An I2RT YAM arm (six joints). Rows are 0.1 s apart.
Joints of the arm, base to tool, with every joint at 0 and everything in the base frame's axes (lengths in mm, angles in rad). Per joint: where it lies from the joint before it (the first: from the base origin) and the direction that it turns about. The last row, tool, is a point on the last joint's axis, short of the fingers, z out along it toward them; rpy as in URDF.
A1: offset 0 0 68 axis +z
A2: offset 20 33.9 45.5 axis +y
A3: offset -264 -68.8 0 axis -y
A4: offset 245 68.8 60 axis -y
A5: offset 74 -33.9 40.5 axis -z
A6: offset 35.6 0 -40.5 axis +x
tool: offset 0 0 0 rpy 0 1.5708 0
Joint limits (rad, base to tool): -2.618..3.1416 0..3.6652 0..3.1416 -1.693..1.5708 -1.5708..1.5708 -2.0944..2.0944
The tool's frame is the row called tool.
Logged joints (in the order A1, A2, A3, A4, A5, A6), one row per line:
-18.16 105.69 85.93 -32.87 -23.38 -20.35
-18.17 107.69 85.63 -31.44 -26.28 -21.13
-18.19 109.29 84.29 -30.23 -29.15 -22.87
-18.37 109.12 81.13 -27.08 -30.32 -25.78
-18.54 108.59 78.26 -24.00 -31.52 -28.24
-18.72 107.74 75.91 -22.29 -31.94 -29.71
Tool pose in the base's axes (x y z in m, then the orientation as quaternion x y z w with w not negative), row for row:
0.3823 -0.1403 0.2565 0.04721 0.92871 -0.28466 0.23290
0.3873 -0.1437 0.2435 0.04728 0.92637 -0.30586 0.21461
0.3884 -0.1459 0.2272 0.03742 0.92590 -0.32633 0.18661
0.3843 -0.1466 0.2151 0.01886 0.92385 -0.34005 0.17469
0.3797 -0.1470 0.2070 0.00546 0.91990 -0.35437 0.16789
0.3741 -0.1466 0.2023 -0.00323 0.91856 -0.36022 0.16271
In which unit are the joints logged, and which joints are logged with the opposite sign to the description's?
The joints are logged in degrees. Opposite sign: A5.
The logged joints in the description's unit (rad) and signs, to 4 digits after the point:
-0.3170 1.8446 1.4998 -0.5737 0.4081 -0.3552
-0.3171 1.8795 1.4945 -0.5487 0.4587 -0.3688
-0.3175 1.9075 1.4711 -0.5276 0.5088 -0.3992
-0.3206 1.9045 1.4160 -0.4726 0.5292 -0.4499
-0.3236 1.8953 1.3659 -0.4189 0.5501 -0.4929
-0.3267 1.8804 1.3249 -0.3890 0.5575 -0.5185

